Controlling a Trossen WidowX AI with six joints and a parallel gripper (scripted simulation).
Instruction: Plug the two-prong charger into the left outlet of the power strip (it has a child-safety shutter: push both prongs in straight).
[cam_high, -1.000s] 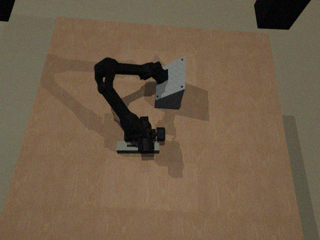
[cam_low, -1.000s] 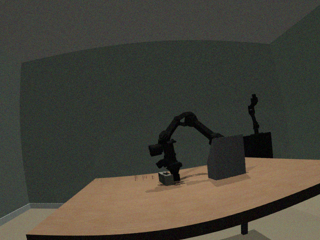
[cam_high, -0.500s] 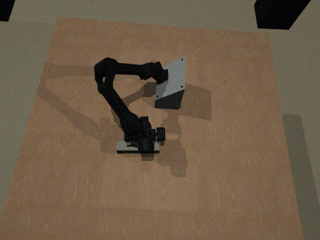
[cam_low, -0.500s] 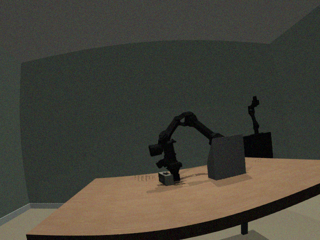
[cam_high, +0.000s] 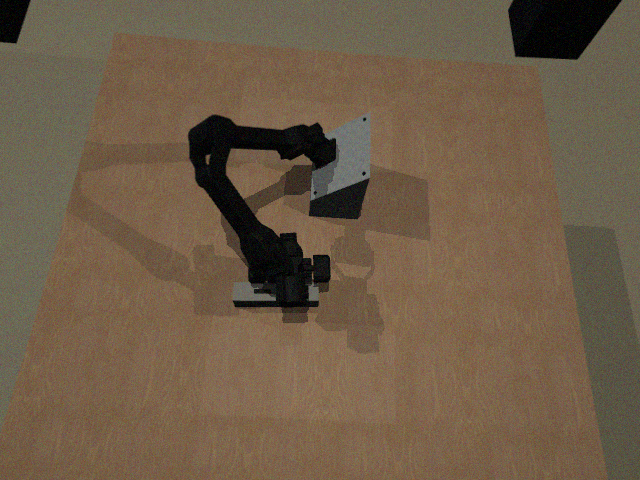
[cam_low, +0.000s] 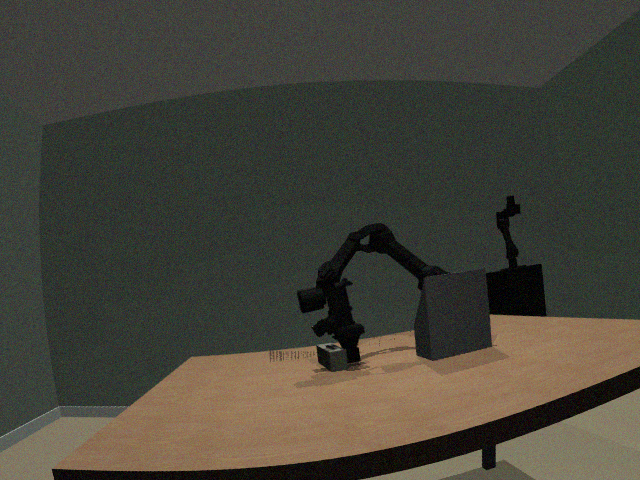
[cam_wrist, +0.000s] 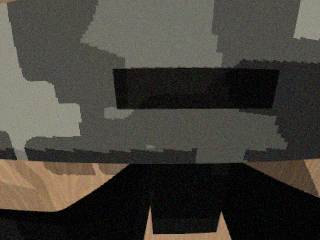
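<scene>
Right now my gripper tip is 20 mm short of the dark two-prong charger and 10 mm below it.
</scene>
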